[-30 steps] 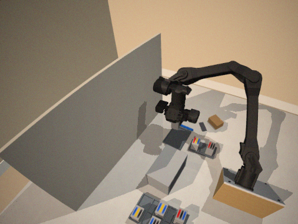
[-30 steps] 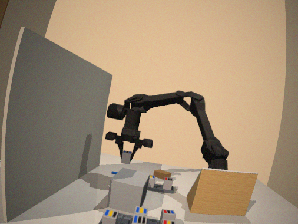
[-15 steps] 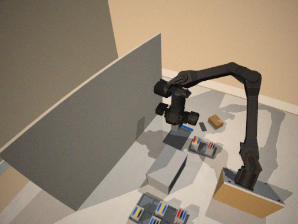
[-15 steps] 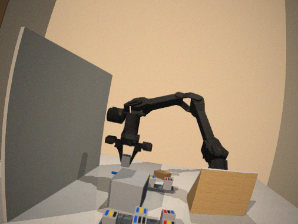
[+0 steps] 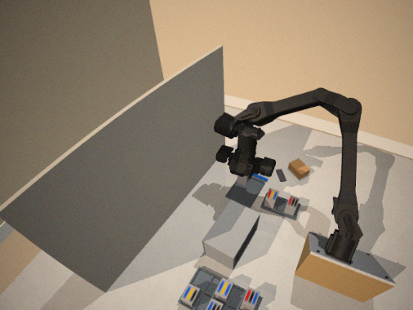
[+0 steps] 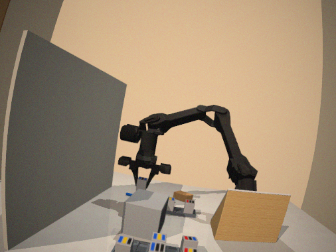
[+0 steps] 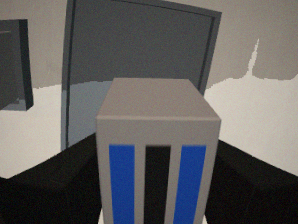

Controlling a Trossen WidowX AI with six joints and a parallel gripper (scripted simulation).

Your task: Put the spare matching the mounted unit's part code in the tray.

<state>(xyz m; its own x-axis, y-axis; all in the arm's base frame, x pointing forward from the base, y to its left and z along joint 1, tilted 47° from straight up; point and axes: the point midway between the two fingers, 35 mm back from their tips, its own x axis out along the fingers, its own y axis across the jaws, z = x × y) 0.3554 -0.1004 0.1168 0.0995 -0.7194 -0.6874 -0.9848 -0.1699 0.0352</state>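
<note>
Now: the dark grey tray 1 cm behind my gripper tip and 7 cm below it. From my gripper tip the other things lie so: grey spare 2 cm above; brown box 15 cm behind, 19 cm to the right, 6 cm below; rack 15 cm behind, 6 cm below.
</note>
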